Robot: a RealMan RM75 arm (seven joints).
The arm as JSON. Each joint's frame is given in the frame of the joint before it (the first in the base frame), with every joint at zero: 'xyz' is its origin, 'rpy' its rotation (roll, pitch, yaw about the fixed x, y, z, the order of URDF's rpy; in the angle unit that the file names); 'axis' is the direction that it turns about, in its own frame. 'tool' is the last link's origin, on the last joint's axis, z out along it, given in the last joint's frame.
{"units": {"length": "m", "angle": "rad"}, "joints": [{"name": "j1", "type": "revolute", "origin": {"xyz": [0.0, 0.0, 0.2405], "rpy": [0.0, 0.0, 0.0]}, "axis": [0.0, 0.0, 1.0]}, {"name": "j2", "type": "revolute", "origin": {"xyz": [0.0, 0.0, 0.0], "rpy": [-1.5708, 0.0, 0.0]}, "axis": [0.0, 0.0, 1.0]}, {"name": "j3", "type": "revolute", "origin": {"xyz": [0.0, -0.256, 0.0], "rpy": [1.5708, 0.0, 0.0]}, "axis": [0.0, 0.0, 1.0]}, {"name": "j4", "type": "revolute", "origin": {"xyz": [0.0, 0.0, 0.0], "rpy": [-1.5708, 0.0, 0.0]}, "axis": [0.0, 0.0, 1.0]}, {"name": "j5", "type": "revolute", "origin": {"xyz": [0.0, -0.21, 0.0], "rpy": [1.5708, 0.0, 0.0]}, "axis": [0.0, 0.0, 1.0]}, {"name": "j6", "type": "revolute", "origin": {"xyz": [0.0, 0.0, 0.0], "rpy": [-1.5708, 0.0, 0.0]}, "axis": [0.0, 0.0, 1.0]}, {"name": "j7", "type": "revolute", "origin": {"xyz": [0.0, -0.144, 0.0], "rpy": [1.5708, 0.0, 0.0]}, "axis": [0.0, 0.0, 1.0]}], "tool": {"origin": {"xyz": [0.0, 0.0, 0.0], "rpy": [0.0, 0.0, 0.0]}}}
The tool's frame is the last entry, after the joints.
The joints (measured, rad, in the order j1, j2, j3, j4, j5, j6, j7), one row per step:
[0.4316 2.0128 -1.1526 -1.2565 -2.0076 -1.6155 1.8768]
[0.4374 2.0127 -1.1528 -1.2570 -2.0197 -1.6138 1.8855]
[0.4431 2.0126 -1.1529 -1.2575 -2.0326 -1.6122 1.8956]
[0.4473 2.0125 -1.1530 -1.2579 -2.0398 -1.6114 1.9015]
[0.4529 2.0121 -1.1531 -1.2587 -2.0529 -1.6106 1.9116]
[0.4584 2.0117 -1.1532 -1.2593 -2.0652 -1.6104 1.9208]
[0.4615 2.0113 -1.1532 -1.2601 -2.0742 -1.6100 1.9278]
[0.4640 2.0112 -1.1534 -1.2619 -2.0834 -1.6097 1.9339]
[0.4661 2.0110 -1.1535 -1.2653 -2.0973 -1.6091 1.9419]
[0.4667 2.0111 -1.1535 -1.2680 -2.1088 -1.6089 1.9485]
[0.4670 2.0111 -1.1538 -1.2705 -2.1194 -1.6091 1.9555]
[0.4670 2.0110 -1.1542 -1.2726 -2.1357 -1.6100 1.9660]
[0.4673 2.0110 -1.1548 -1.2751 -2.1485 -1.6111 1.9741]
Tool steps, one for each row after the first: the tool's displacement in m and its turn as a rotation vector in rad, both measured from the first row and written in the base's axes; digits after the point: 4 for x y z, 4 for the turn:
[-0.0002 0.0014 -0.0001 0.0004 -0.0106 -0.0050]
[-0.0003 0.0028 -0.0002 0.0008 -0.0216 -0.0117]
[-0.0008 0.0038 -0.0002 0.0010 -0.0278 -0.0146]
[-0.0008 0.0051 -0.0001 0.0013 -0.0393 -0.0211]
[-0.0009 0.0062 -0.0001 0.0011 -0.0502 -0.0268]
[-0.0007 0.0070 0.0001 0.0015 -0.0582 -0.0319]
[-0.0005 0.0076 0.0003 0.0023 -0.0666 -0.0358]
[0.0002 0.0083 0.0007 0.0045 -0.0795 -0.0419]
[0.0012 0.0086 0.0009 0.0059 -0.0899 -0.0481]
[0.0022 0.0087 0.0011 0.0066 -0.0995 -0.0549]
[0.0041 0.0087 0.0013 0.0065 -0.1141 -0.0669]
[0.0054 0.0087 0.0015 0.0064 -0.1258 -0.0751]

